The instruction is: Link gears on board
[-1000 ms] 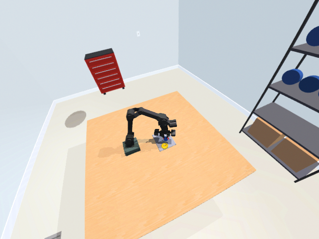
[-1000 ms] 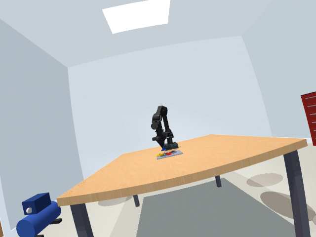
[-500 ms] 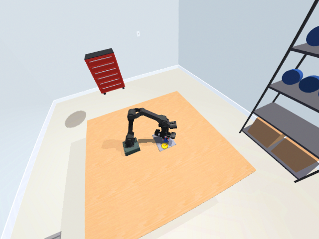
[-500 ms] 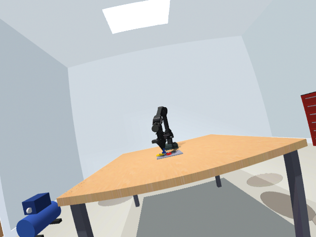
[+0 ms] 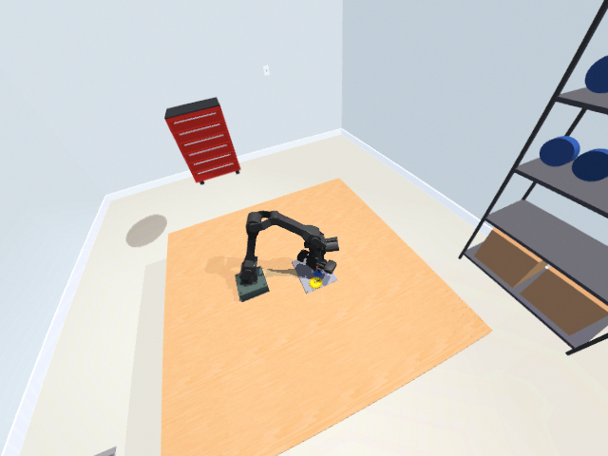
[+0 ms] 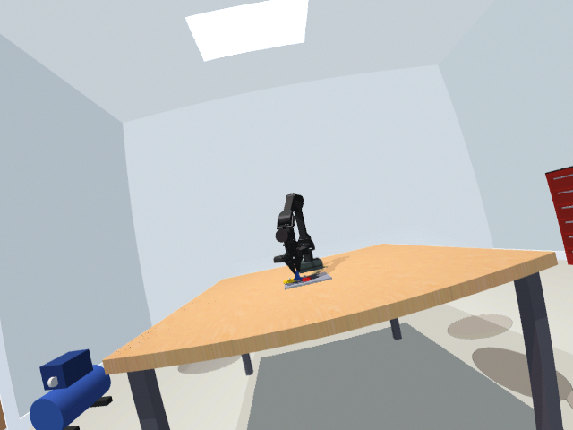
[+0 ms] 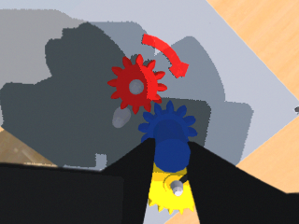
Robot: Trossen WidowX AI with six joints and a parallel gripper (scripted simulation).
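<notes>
Now: gripper tip 1 cm above the blue gear. Also, from my gripper tip: yellow gear: 2 cm behind, 4 cm to the right, 3 cm below; then red gear: 4 cm to the left, 3 cm below; then red arrow: 3 cm ahead, 4 cm to the left, 3 cm below.
</notes>
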